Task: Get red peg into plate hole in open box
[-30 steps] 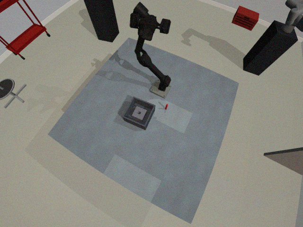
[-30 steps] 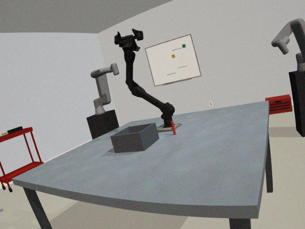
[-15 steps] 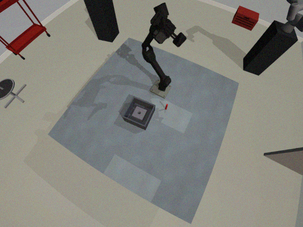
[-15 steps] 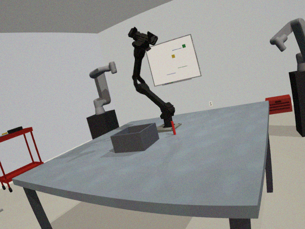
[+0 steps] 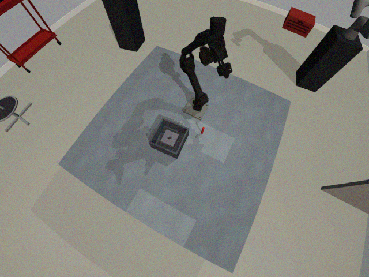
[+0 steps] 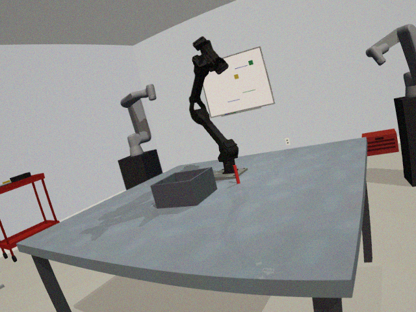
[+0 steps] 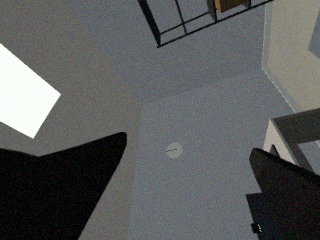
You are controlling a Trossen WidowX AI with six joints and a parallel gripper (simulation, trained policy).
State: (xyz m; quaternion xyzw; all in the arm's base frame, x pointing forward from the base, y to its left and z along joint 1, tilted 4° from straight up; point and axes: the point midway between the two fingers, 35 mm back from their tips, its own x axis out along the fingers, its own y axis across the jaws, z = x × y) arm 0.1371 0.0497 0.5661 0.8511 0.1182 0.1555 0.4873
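Right now the red peg is 540 mm below my gripper tip, 20 mm to the right of it and 10 mm ahead of it. From my gripper tip the other things lie so: light grey plate: 530 mm below, 200 mm to the right, 140 mm ahead; then dark grey box: 550 mm below, 200 mm to the right, 140 mm ahead.
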